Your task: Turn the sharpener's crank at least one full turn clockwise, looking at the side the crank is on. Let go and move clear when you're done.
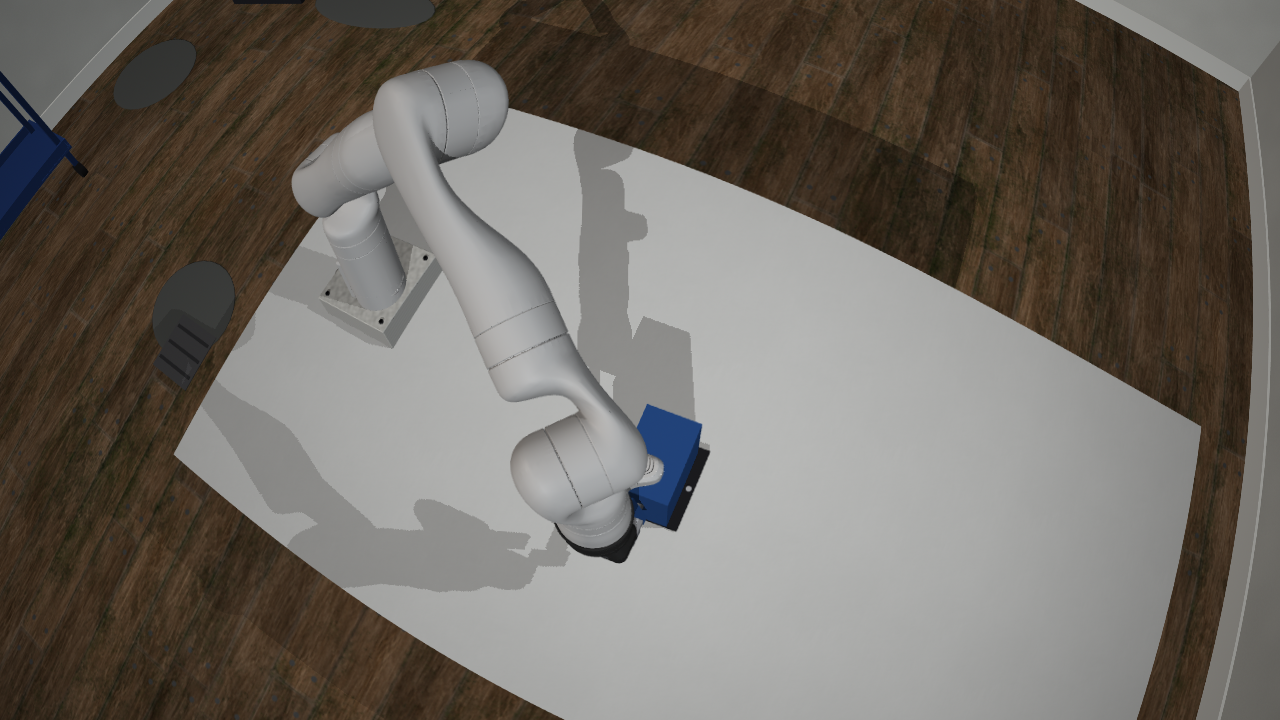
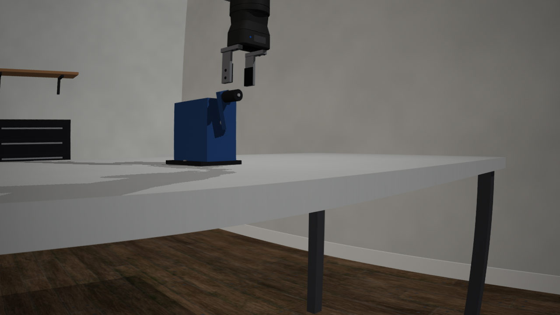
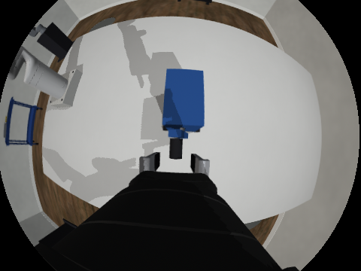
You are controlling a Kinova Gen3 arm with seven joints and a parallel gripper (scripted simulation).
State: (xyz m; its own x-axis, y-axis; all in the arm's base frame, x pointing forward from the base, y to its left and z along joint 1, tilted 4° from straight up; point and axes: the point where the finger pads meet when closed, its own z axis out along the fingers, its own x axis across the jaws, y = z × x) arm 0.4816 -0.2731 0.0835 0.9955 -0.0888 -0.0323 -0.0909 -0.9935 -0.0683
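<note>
Right now the black handle is 40 mm below my hand and 20 mm to the left of it. Also, from my hand: crank: 40 mm below, 20 mm to the left.
</note>
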